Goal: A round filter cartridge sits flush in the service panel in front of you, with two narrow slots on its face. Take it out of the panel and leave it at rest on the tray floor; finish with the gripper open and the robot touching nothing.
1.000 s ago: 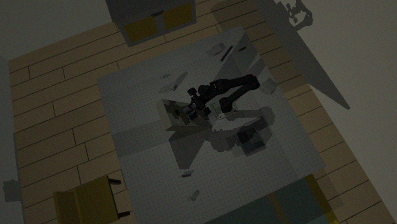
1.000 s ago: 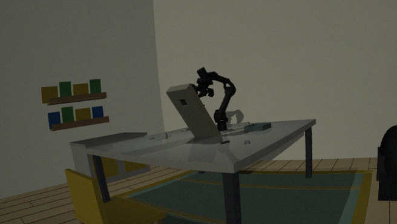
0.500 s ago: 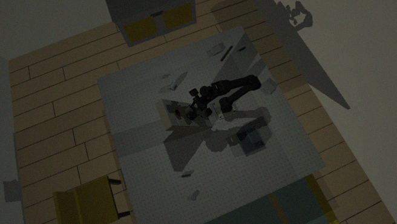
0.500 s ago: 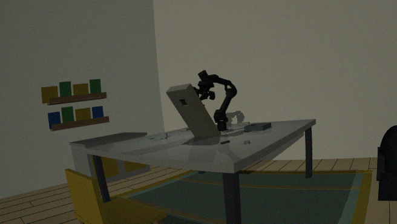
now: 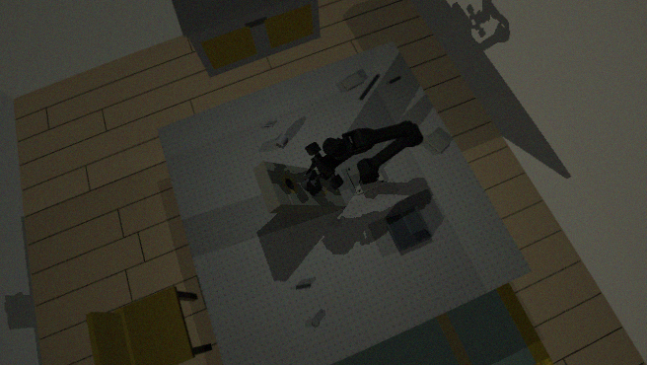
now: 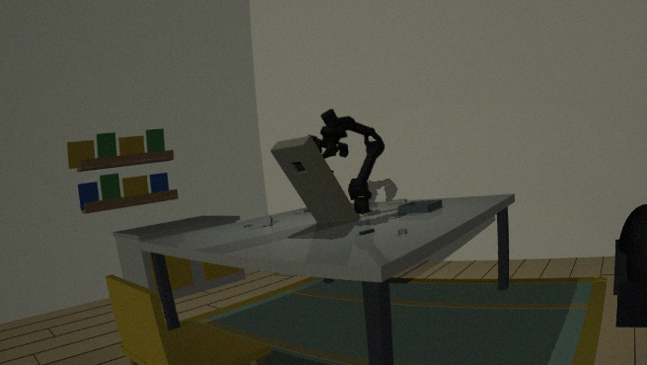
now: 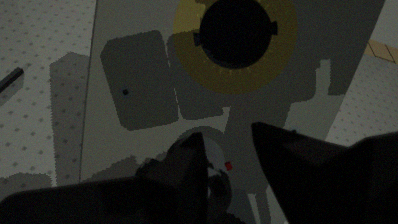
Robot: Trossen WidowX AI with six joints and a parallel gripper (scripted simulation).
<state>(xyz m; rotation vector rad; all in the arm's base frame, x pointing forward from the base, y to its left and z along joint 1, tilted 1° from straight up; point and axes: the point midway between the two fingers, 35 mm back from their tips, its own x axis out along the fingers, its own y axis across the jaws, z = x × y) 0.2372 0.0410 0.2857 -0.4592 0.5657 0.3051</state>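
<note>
The round grey filter cartridge lies 60 mm below my gripper tip. Also, from my gripper tip: dark square tray 370 mm behind, 220 mm to the left, 270 mm below.
</note>
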